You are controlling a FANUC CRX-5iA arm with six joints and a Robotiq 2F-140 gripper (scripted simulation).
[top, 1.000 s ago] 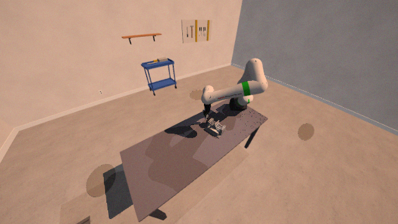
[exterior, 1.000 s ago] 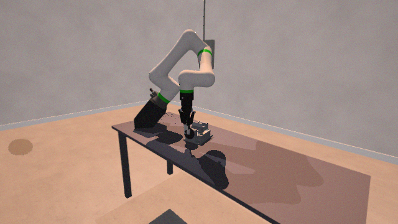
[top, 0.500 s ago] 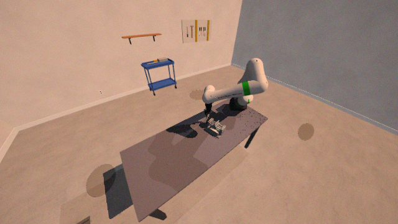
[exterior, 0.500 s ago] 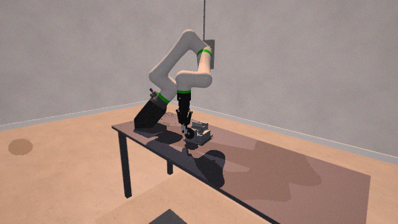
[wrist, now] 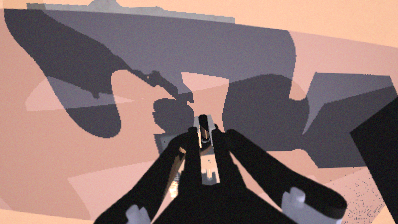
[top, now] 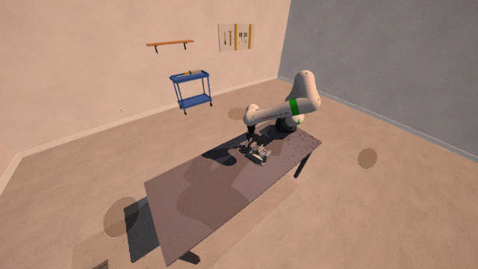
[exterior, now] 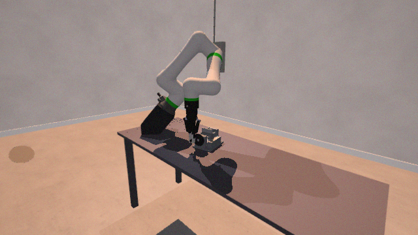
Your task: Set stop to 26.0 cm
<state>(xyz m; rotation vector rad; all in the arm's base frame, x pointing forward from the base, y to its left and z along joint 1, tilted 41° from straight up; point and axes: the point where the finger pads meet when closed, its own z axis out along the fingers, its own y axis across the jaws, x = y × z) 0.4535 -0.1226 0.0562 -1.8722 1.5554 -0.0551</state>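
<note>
The handwheel lies 2 cm to the left of my hand and 2 cm below it. Round my hand: grey stop fixture (15 cm to the left, 1 cm behind).
</note>
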